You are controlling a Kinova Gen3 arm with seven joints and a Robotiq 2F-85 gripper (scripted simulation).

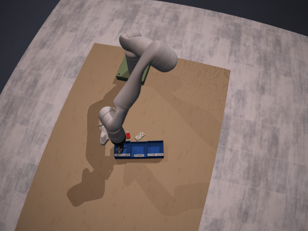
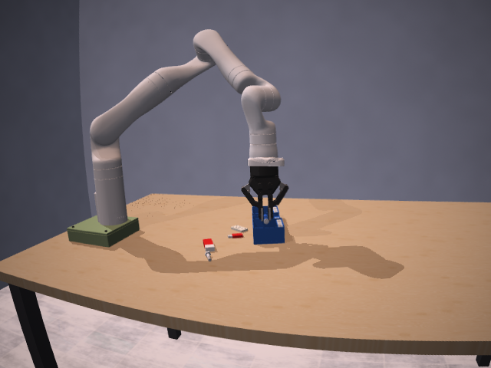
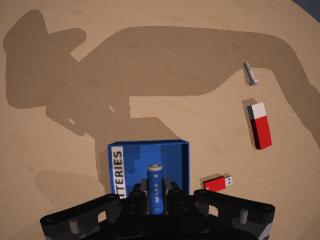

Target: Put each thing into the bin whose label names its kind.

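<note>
Now: the white domino 110 mm behind my hand, 70 mm below it and 40 mm to the left of it. Also, from my hand: blue battery (20 mm below); blue bin row (80 mm to the left, 50 mm below, 30 mm behind); red object (90 mm behind, 70 mm below, 20 mm to the right).
</note>
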